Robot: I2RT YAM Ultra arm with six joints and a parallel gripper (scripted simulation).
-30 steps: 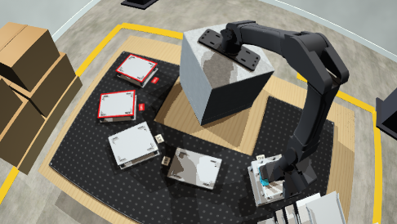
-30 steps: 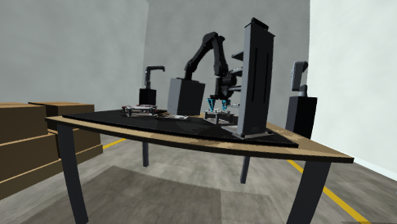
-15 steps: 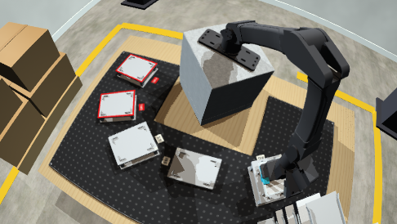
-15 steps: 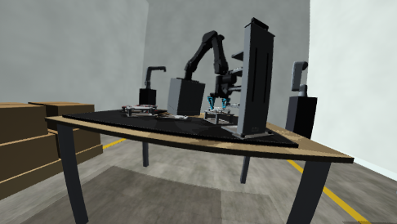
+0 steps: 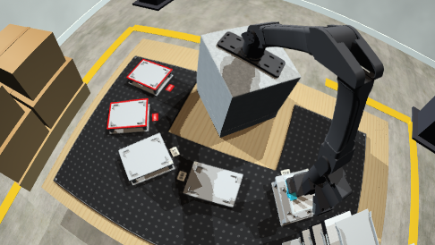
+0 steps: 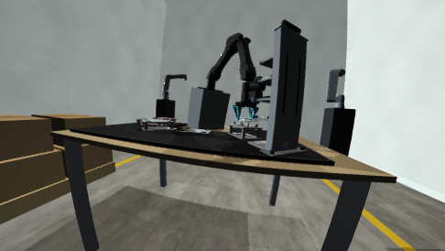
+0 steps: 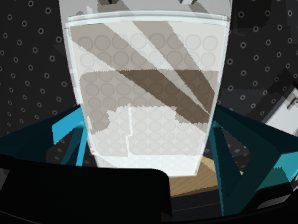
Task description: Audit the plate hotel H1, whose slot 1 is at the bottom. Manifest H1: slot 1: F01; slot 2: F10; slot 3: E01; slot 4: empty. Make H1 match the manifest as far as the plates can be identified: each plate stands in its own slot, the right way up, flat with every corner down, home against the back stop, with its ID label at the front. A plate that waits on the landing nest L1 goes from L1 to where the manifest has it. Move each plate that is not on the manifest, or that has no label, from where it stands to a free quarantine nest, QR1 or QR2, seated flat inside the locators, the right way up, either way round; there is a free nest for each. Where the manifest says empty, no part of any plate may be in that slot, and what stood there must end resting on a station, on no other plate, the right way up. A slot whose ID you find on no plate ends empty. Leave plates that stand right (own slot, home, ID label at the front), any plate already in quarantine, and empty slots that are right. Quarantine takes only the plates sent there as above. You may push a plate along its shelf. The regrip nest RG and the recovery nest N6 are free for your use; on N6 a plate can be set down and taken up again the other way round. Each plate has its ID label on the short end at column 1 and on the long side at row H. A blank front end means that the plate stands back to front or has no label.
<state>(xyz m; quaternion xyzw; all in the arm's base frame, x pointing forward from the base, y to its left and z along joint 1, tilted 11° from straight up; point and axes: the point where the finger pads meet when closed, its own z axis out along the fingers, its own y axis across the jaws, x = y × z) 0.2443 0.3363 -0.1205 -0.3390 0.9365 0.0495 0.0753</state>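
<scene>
Now: hand 4 cm above the grey regrip nest. Round my hand: white plate (right at my hand); then H1 tag (17 cm to the left, 9 cm below, 4 cm ahead); then RG tag (9 cm below, 8 cm behind, 7 cm to the right).
</scene>
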